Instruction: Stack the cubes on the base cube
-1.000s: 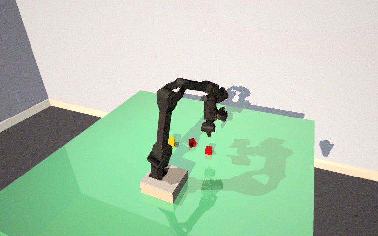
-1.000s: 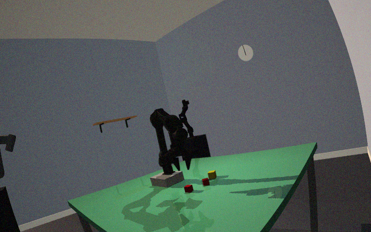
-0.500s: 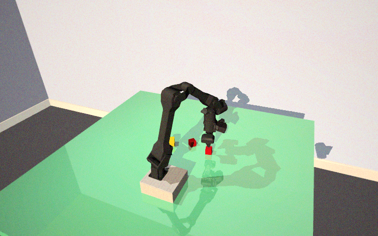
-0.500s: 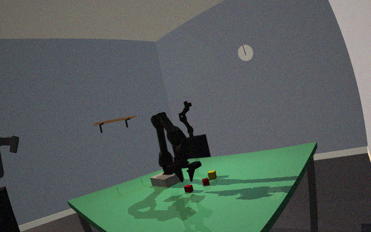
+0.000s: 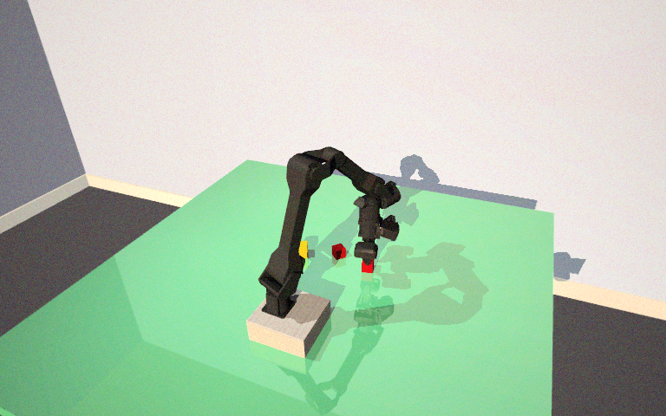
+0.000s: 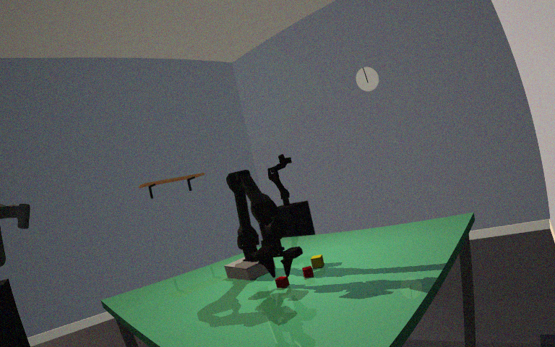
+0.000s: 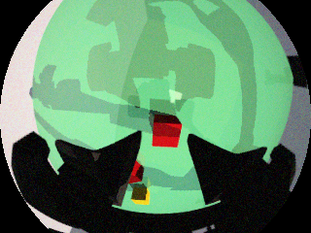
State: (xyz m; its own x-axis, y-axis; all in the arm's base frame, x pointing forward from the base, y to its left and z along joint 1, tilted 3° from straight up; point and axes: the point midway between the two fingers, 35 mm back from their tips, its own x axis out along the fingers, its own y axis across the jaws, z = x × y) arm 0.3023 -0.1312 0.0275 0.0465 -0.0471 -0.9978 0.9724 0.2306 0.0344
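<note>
Right now the yellow base cube is 1 cm behind my gripper tip, 22 cm to the left of it and 2 cm below it.
</note>
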